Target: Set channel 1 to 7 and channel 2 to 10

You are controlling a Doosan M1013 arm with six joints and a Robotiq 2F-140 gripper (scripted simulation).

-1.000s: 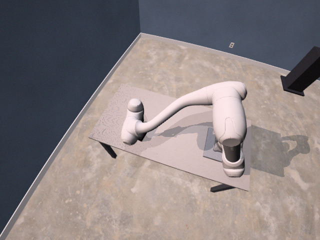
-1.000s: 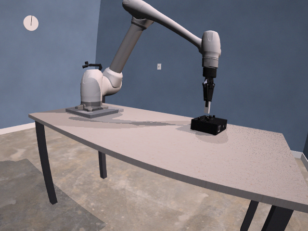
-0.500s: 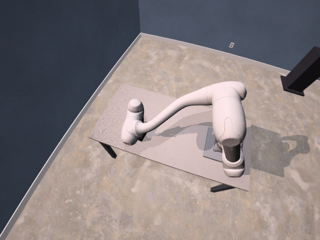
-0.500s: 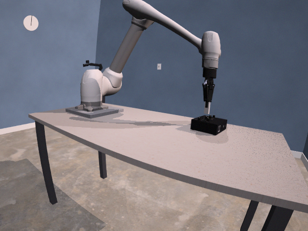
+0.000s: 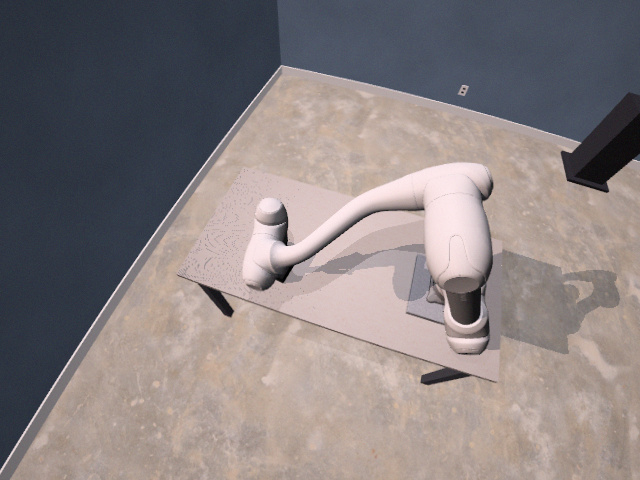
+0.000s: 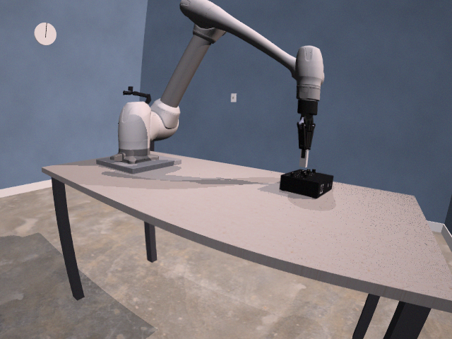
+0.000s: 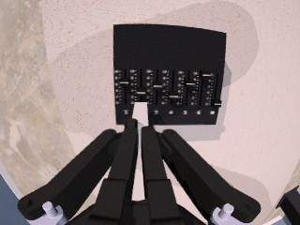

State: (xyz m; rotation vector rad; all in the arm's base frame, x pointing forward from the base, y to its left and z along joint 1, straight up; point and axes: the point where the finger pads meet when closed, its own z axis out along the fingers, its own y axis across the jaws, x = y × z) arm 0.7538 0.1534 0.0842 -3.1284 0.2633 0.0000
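The fader is 4 cm ahead of my hand, 2 cm to the left of it and 4 cm below it.
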